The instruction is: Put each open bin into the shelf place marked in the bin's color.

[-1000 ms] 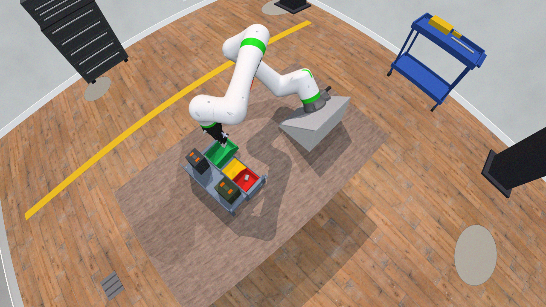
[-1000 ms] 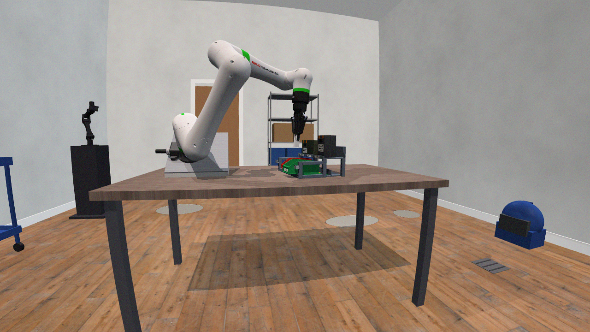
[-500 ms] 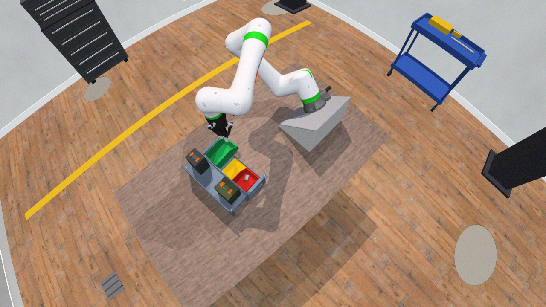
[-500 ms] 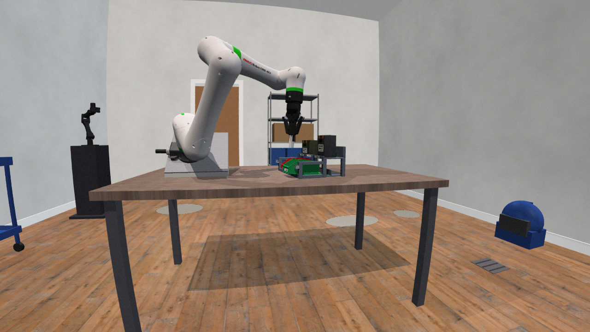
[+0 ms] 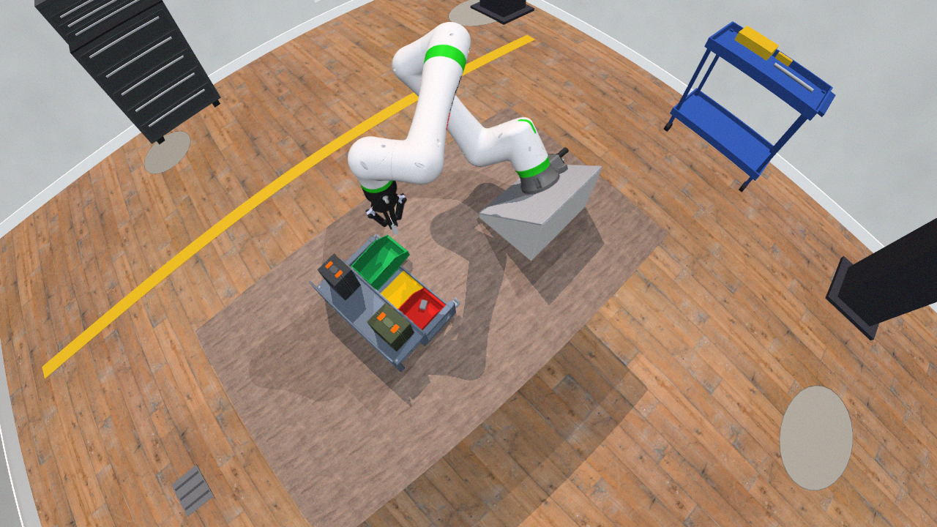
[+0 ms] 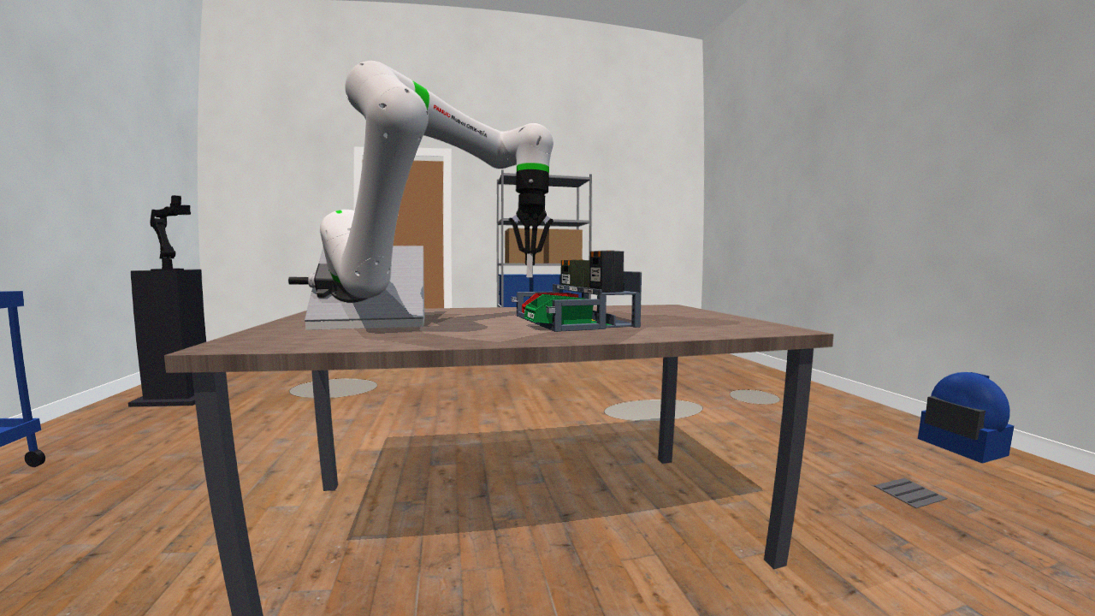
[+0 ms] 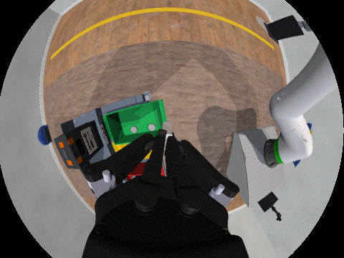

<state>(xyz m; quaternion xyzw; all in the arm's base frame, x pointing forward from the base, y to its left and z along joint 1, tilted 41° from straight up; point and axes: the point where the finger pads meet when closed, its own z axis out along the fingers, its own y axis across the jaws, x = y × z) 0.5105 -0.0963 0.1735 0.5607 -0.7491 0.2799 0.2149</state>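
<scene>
Now: hand 9 cm short of the green bin and 13 cm above it. Also, from my hand: red bin 12 cm ahead, 23 cm to the left, 13 cm below.
</scene>
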